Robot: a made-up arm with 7 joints. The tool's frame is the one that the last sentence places.
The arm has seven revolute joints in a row. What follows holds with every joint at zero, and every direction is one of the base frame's.
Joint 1 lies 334 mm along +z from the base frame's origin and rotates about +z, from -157.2 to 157.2 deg.
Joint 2 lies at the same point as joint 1 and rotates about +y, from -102.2 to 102.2 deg.
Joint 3 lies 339 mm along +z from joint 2 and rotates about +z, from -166.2 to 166.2 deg.
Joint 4 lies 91 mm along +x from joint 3 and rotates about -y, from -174.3 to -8.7 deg.
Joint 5 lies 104 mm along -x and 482 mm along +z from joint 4 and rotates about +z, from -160.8 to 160.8 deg.
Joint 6 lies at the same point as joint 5 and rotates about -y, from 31.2 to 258.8 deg.
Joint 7 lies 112 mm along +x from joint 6 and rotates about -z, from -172.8 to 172.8 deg.
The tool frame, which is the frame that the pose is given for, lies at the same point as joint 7; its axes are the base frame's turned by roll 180, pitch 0 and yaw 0 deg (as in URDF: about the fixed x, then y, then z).
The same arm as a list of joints. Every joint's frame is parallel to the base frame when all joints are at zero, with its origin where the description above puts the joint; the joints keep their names.
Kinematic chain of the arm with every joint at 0, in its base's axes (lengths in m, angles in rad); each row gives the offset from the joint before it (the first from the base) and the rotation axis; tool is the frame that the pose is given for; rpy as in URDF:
joint 1: xyz 0.0000 0.0000 0.3340 axis +z
joint 2: xyz 0.0000 0.0000 0.0000 axis +y
joint 3: xyz 0.0000 0.0000 0.3390 axis +z
joint 4: xyz 0.0910 0.0000 0.0000 axis -y
joint 5: xyz -0.1040 0.0000 0.4820 axis +z
joint 6: xyz 0.0000 0.0000 0.0000 axis -y
joint 7: xyz 0.1120 0.0000 0.0000 axis -z
tool: xyz 0.0000 0.0000 0.0000 rpy 3.1416 0.0000 0.0000
Joint limits (rad, base to tool): -2.7437..2.7437 -1.7837..1.7837 -2.9007..2.9007 -3.0421..-0.1518 -2.8065..2.8065 0.5445..4.5169 -3.0159..3.0159

